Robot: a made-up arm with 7 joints.
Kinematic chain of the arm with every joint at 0, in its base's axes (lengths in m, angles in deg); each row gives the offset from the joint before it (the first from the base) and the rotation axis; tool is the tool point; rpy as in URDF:
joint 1: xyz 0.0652 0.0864 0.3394 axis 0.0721 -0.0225 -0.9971
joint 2: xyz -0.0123 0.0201 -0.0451 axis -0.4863 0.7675 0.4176
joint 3: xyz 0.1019 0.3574 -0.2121 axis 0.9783 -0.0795 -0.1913
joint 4: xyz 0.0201 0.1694 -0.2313 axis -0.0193 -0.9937 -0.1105
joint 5: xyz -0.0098 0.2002 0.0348 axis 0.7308 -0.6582 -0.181
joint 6: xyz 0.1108 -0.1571 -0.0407 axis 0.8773 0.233 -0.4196
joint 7: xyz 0.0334 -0.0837 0.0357 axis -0.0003 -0.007 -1
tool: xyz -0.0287 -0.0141 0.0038 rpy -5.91 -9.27 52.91
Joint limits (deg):
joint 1: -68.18..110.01
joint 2: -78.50..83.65
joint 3: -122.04..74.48
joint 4: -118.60..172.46
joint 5: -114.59..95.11
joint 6: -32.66..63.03
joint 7: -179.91..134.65
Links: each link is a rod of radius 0.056 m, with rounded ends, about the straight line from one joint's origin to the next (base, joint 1, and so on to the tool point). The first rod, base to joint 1, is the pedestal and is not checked.
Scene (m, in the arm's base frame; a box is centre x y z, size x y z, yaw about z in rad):
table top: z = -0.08
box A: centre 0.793 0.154 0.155 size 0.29 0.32 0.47 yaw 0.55
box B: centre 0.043 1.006 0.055 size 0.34 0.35 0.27 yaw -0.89
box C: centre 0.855 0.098 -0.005 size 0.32 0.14 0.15 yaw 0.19
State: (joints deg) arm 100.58 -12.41 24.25 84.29 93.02 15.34 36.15
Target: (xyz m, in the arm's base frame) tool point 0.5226 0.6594 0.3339
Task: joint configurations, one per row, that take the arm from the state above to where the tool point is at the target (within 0.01 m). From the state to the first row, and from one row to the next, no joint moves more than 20 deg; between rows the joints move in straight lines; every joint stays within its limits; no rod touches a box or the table.
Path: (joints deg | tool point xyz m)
1: 92.53 -28.41 6.02 86.32 87.28 19.72 36.93 | 0.5857 -0.3510 0.2927
2: 84.48 -44.40 -12.20 88.35 81.54 24.11 37.71 | 0.5751 -0.3448 0.3838
3: 76.43 -60.40 -30.43 90.38 75.80 28.49 38.50 | 0.5385 -0.3263 0.4762
4: 68.38 -76.40 -48.65 92.40 70.07 32.87 39.28 | 0.4749 -0.2971 0.5600
5: 54.49 -75.01 -30.29 88.63 75.08 35.22 27.34 | 0.5772 -0.1722 0.6255
6: 40.59 -73.62 -11.92 84.86 80.08 37.57 15.41 | 0.6200 -0.0171 0.6892
7: 26.69 -72.24 6.45 81.08 85.09 39.91 3.47 | 0.5971 0.1359 0.7442
8: 12.79 -70.85 24.82 77.31 90.10 42.26 -8.47 | 0.5209 0.2562 0.7840
9: -1.11 -69.46 43.19 73.54 95.11 44.61 -20.40 | 0.4177 0.3252 0.8039
10: -1.48 -55.47 38.79 68.76 95.11 39.24 -1.65 | 0.5063 0.4533 0.6838
11: -1.86 -41.48 34.39 63.99 95.11 33.88 17.10 | 0.5432 0.5703 0.5209
12: -2.23 -27.49 29.99 59.22 95.11 28.51 35.85 | 0.5226 0.6594 0.3339

